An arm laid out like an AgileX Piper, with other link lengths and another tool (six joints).
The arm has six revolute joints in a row. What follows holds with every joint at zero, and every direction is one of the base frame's.
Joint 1 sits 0.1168 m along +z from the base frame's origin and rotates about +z.
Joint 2 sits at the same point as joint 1 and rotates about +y.
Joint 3 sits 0.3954 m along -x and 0.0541 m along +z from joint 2 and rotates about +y.
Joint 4 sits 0.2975 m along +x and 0.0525 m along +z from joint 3 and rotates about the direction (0.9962, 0, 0.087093).
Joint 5 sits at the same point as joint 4 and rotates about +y.
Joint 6 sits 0.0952 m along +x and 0.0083 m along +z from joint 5 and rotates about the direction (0.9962, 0, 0.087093).
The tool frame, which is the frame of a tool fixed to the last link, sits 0.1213 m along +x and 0.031 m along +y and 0.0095 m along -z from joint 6; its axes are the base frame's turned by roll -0.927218, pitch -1.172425 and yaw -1.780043 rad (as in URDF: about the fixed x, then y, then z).
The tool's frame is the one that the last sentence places.
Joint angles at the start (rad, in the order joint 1, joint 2, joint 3, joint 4, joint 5, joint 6): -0.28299, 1.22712, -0.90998, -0.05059, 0.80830, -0.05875
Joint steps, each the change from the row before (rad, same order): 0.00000, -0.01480, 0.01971, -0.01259, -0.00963, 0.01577; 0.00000, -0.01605, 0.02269, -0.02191, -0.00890, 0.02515; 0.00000, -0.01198, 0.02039, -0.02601, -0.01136, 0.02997; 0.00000, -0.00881, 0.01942, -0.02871, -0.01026, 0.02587; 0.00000, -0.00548, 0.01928, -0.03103, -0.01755, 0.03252; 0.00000, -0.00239, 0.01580, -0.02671, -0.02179, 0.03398; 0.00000, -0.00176, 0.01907, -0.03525, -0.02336, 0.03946; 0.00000, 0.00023, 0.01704, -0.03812, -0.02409, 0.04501; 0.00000, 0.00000, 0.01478, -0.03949, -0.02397, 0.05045; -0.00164, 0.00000, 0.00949, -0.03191, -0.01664, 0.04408; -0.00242, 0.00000, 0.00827, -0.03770, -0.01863, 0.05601; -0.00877, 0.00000, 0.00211, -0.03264, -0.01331, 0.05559
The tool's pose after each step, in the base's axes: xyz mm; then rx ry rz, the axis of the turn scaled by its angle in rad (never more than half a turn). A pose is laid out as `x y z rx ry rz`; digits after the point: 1 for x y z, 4 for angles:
295.7 -65.8 264.0 -2.5690 0.6315 -0.9055
289.6 -67.2 260.8 -2.5747 0.6496 -0.9168
284.9 -69.6 257.4 -2.5807 0.6705 -0.9310
280.5 -72.5 253.4 -2.5929 0.6852 -0.9405
278.1 -76.0 249.3 -2.6009 0.7031 -0.9576
277.9 -79.1 246.3 -2.6009 0.7214 -0.9807
277.2 -83.0 242.1 -2.6056 0.7398 -1.0035
277.4 -87.2 238.4 -2.6076 0.7604 -1.0297
278.4 -91.3 235.9 -2.6046 0.7835 -1.0611
279.2 -95.0 234.8 -2.5985 0.8078 -1.0881
280.9 -99.4 234.7 -2.5857 0.8397 -1.1243
282.7 -105.3 236.6 -2.5653 0.8837 -1.1634

